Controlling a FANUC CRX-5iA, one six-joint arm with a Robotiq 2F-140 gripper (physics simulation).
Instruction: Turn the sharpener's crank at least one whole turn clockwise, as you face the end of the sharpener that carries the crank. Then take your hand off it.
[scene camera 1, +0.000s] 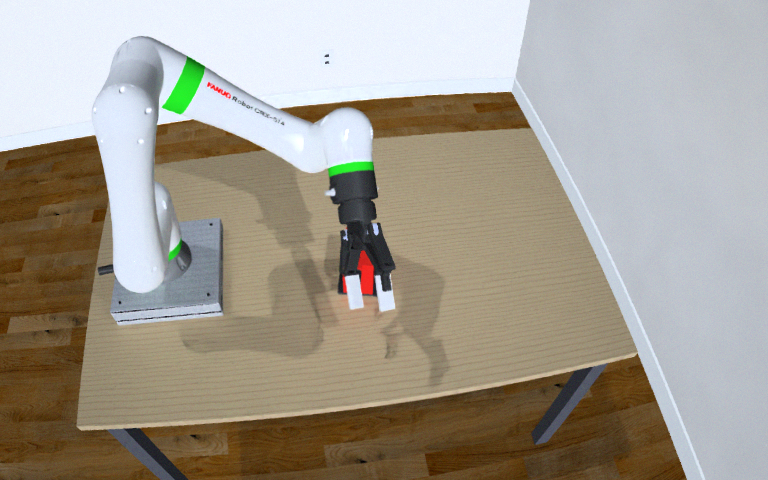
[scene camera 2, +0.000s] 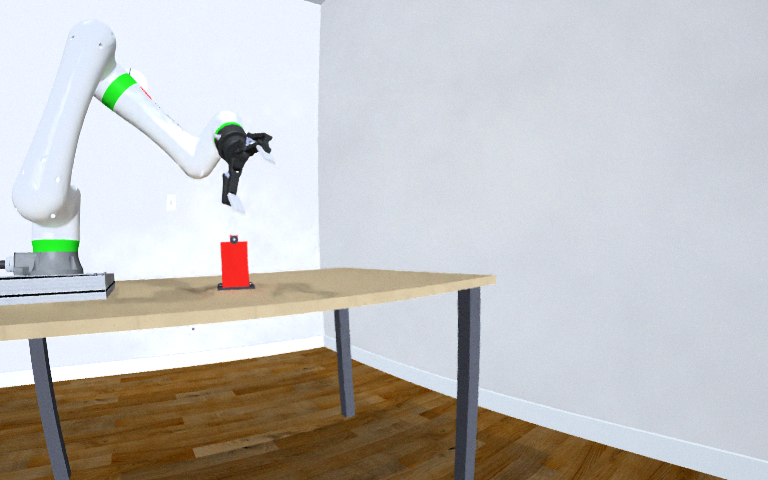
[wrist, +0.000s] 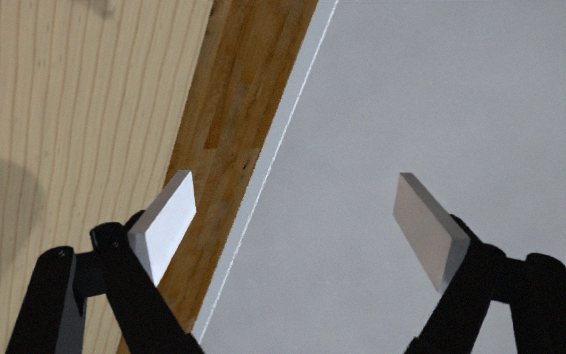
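Where they show: gripper, between the fingertips: (scene camera 1: 371, 309) (scene camera 2: 254, 186) (wrist: 294, 192); arm's base, origin of its link: (scene camera 2: 56, 274).
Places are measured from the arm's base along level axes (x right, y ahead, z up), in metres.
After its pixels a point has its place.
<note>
The sharpener (scene camera 1: 367, 278) @(x 0.211, y 0.499, z 0.020 m) (scene camera 2: 234, 264) @(x 0.223, y 0.469, z 0.015 m) is an upright red block on a dark base, standing on the table. In scene camera 2 a small round dark part (scene camera 2: 233, 239) @(x 0.258, y 0.455, z 0.077 m) sits on its top; I cannot tell whether it belongs to the crank. The crank's arm and handle cannot be made out; in scene camera 1 my gripper covers part of the sharpener. My gripper (scene camera 1: 369, 295) @(x 0.402, y 0.449, z 0.187 m) (scene camera 2: 253, 181) @(x 0.402, y 0.449, z 0.187 m) (wrist: 294, 192) @(x 0.402, y 0.449, z 0.187 m) is wide open, with nothing between its pale finger pads. It hangs above the sharpener, tilted, with a gap below the lower finger. The sharpener does not show in the wrist view.
The wooden table (scene camera 1: 509, 226) @(x 0.100, y 0.956, z -0.056 m) (scene camera 2: 368, 277) @(x 0.232, y 0.930, z -0.056 m) (wrist: 100, 125) @(x 0.395, y 0.383, z -0.056 m) bears the arm's metal base plate (scene camera 1: 198, 300) @(x 0.153, y 0.078, z 0.005 m) (scene camera 2: 56, 289) @(x 0.156, y 0.010, z -0.027 m) on the left. A grey wall (scene camera 1: 679, 169) (scene camera 2: 538, 198) (wrist: 400, 100) stands beyond the table's right edge.
</note>
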